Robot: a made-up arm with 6 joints. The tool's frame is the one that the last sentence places.
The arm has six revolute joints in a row. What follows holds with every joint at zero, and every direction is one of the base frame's.
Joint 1 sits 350.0 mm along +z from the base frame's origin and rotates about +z.
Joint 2 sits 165.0 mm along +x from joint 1 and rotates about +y.
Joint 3 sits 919.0 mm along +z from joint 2 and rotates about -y.
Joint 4 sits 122.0 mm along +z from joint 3 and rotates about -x.
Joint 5 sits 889.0 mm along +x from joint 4 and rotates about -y.
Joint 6 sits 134.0 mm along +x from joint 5 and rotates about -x.
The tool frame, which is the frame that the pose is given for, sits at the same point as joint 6; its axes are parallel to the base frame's.
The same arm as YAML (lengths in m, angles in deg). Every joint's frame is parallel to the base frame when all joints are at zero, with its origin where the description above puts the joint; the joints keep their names.
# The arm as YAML. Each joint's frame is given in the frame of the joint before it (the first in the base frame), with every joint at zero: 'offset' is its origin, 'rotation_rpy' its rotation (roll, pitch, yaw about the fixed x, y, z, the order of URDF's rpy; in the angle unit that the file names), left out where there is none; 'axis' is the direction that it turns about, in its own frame. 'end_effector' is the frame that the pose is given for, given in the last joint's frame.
length_unit: m
angle_unit: deg
chain:
  - id: joint 1
    offset: [0.0, 0.0, 0.35]
    axis: "+z"
  - id: joint 2
    offset: [0.165, 0.0, 0.0]
    axis: "+y"
  - id: joint 3
    offset: [0.0, 0.0, 0.919]
    axis: "-y"
  - id: joint 4
    offset: [0.0, 0.0, 0.122]
    axis: "-x"
  - id: joint 5
    offset: [0.889, 0.0, 0.0]
    axis: "-y"
  - id: joint 6
    offset: [0.134, 0.0, 0.0]
    axis: "-x"
end_effector:
  offset: [0.0, 0.0, 0.0]

